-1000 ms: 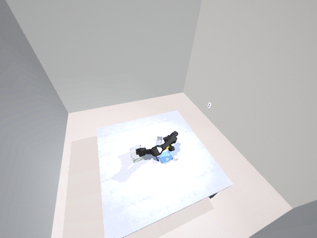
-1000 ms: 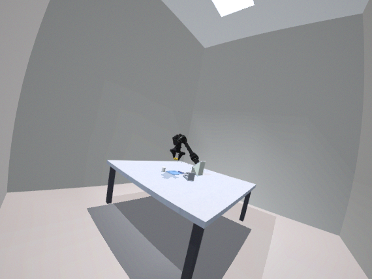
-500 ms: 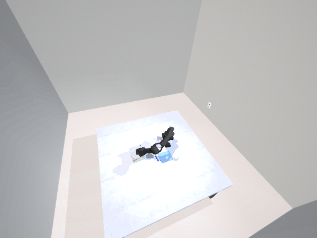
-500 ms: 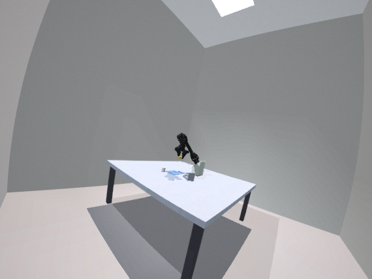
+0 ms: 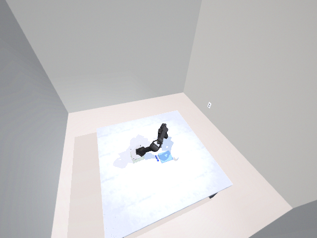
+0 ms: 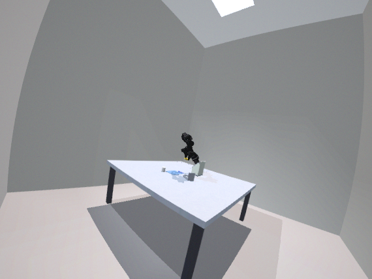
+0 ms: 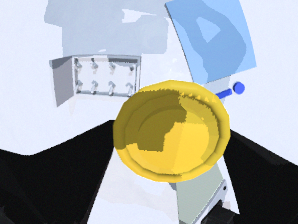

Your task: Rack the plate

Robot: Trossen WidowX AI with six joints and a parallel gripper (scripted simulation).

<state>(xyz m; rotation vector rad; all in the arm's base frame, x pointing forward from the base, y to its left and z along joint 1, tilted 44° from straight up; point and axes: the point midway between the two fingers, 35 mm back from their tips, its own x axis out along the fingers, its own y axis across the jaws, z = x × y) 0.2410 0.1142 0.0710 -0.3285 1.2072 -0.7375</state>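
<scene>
Now: gripper tip 16 cm above the grey dish rack, 9 cm to the right of it and 3 cm short of it. Round my gripper tip: yellow plate: 1 cm above; blue mat: 18 cm below, 11 cm to the right, 5 cm ahead; white cup: 17 cm to the right, 16 cm below, 16 cm ahead.
</scene>
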